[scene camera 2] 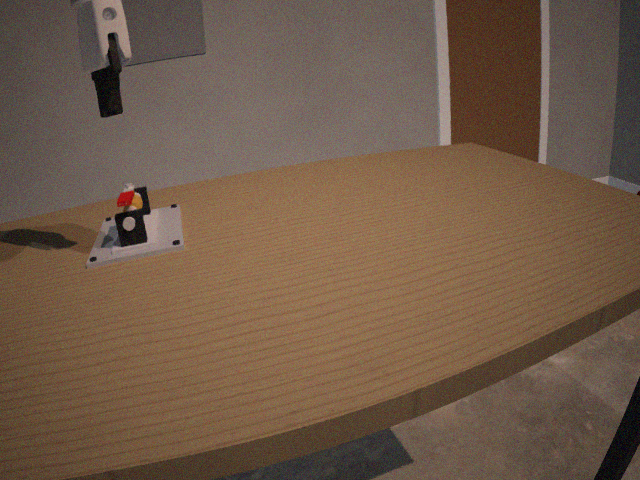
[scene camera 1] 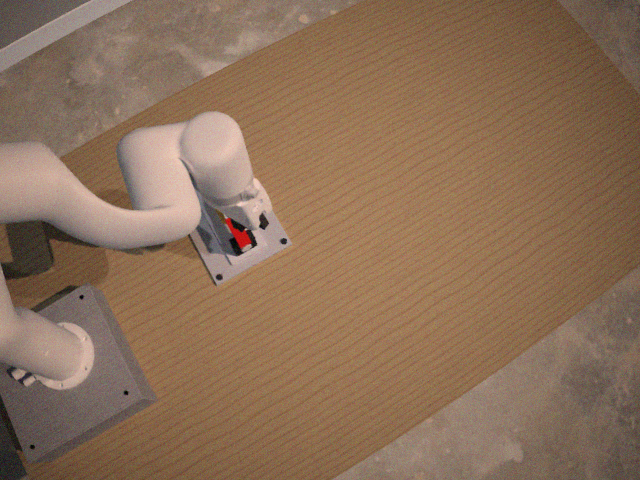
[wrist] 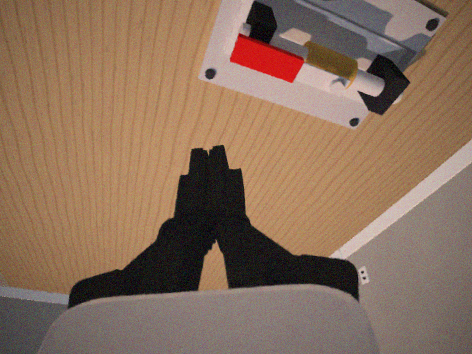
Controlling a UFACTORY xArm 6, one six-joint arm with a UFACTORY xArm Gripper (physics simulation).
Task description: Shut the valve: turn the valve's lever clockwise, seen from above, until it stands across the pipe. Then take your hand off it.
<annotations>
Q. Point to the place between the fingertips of the gripper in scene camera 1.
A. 243,222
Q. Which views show the gripper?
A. Scene camera 2, scene camera 1 and the wrist view: all of them.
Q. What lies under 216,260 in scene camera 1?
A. A light grey base plate.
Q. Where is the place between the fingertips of the gripper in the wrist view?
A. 213,166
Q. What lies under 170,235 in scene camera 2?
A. A light grey base plate.
</annotations>
